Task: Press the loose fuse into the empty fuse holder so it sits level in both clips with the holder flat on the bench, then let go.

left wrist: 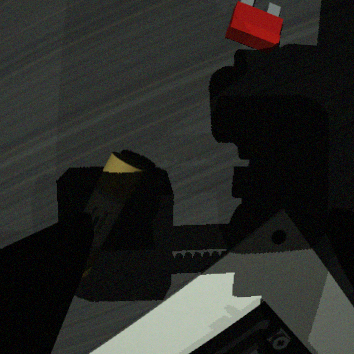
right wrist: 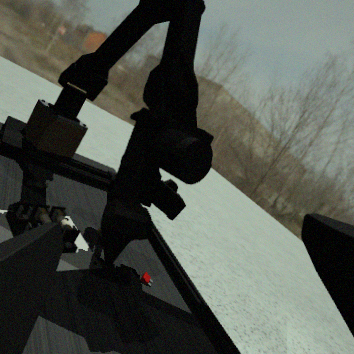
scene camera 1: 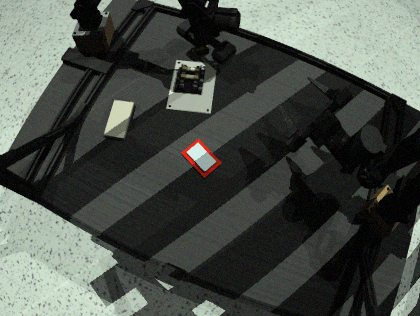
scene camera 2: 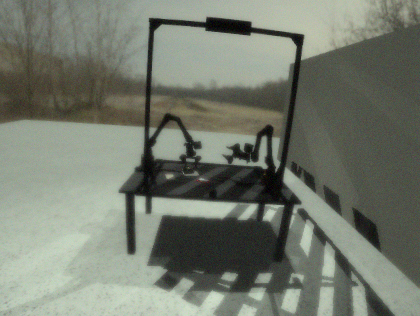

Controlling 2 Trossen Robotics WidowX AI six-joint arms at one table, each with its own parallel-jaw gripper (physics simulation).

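Frame: origin at the left arm's base, x ahead, y left, z up, level; millimetres.
Where they show: left gripper, fingertip midpoint: (left wrist: pixel 210 222) (right wrist: pixel 109 247) (scene camera 1: pixel 209 54) (scene camera 2: pixel 190 166); right gripper, fingertip midpoint: (right wrist: pixel 183 230) (scene camera 1: pixel 293 91) (scene camera 2: pixel 224 150); left arm's base, link origin: (right wrist: pixel 63 112) (scene camera 1: pixel 90 23); right arm's base, link origin: (scene camera 1: pixel 388 209) (scene camera 2: pixel 270 175).
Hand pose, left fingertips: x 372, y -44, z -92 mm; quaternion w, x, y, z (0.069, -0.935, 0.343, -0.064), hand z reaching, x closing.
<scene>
Each offset is from my left fingertips to the top centre of the thing.
The loose fuse {dx -32, dy +29, dz -2 mm} (left wrist: pixel 119 165), a yellow-capped cylinder, lies on the dark table in shadow, close against one finger of my left gripper (left wrist: pixel 193 168) (scene camera 1: pixel 210 52) (scene camera 2: pixel 190 158). That gripper is open and low over the table, with the fuse between its fingers. The black fuse holder {dx -40, dy -107, dz +19 mm} (scene camera 1: pixel 190 78) (scene camera 2: pixel 189 170) (right wrist: pixel 35 215) sits on a white plate (scene camera 1: pixel 190 105) (left wrist: pixel 182 316) just in front of the gripper. The gripper hides the fuse in scene camera 1. My right gripper (scene camera 2: pixel 228 155) (scene camera 1: pixel 303 103) is open and empty, held high at the right, far from the holder.
A small red blade fuse {dx +66, dy +44, dz -8 mm} (left wrist: pixel 254 26) (right wrist: pixel 146 278) lies behind the left gripper. A beige block {dx -232, dy -235, dz -2 mm} (scene camera 1: pixel 119 119) (scene camera 2: pixel 170 176) lies at the left. A red-framed card {dx +4, dy -326, dz -3 mm} (scene camera 1: pixel 201 157) (scene camera 2: pixel 203 180) lies mid-table. A black gantry frame (scene camera 2: pixel 149 94) stands over the table.
</scene>
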